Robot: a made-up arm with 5 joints.
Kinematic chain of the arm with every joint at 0, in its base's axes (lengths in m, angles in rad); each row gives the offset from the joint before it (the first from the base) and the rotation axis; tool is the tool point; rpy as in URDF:
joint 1: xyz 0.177 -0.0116 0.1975 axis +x
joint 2: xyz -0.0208 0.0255 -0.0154 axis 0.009 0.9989 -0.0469
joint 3: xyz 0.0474 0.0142 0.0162 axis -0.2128 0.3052 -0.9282
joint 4: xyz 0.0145 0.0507 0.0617 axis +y
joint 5: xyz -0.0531 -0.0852 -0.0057 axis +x
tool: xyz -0.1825 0.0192 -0.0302 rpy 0 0 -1.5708
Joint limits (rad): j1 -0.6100..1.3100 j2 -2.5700..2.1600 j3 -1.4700..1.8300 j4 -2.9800..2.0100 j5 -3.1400..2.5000
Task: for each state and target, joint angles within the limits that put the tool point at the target. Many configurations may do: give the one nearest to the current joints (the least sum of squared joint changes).
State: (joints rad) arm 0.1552 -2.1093 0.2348 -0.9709 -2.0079
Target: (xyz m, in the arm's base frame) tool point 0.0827 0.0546 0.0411
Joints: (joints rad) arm 0.2611 -1.1859 0.3254 -0.3681 -2.1073
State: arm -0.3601 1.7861 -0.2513 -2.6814 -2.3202
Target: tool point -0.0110 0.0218 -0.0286
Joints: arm -0.0691 2.0565 -0.3929 -2.4435 -2.3646
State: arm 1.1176 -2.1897 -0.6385 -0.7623 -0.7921
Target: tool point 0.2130 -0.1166 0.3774
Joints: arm 1.1532 -1.9464 -0.8741 -1.6531 -0.8158
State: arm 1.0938 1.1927 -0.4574 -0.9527 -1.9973
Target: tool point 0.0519 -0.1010 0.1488
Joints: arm 0.8459 1.2782 -0.5479 -0.4924 -2.0618
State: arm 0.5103 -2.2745 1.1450 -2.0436 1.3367
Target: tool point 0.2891 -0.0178 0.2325
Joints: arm 0.3934 -2.1997 1.5784 -1.7690 1.4375
